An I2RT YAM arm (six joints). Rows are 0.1 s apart.
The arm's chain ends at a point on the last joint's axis. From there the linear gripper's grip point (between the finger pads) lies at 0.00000 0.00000 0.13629 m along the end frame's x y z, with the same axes.
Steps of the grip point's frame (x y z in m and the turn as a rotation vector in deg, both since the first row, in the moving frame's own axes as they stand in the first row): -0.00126 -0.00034 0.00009 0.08 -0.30 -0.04; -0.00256 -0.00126 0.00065 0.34 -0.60 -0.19; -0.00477 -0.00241 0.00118 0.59 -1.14 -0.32; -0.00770 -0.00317 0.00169 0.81 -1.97 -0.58; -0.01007 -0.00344 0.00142 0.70 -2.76 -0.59; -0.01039 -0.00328 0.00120 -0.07 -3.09 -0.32; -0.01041 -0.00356 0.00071 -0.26 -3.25 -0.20; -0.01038 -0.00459 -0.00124 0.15 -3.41 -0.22; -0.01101 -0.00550 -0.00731 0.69 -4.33 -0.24; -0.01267 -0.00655 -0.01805 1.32 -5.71 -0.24; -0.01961 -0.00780 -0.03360 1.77 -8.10 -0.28
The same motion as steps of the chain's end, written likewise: -0.00055 -0.00015 0.00009 0.08 -0.30 -0.04; -0.00113 -0.00045 0.00066 0.34 -0.60 -0.19; -0.00205 -0.00101 0.00121 0.59 -1.14 -0.32; -0.00301 -0.00127 0.00178 0.81 -1.97 -0.58; -0.00350 -0.00181 0.00159 0.70 -2.76 -0.59; -0.00304 -0.00347 0.00140 -0.07 -3.09 -0.32; -0.00268 -0.00419 0.00093 -0.26 -3.25 -0.20; -0.00227 -0.00425 -0.00100 0.15 -3.41 -0.22; -0.00072 -0.00388 -0.00691 0.69 -4.33 -0.24; 0.00090 -0.00344 -0.01734 1.32 -5.71 -0.24; -0.00040 -0.00365 -0.03218 1.77 -8.10 -0.28
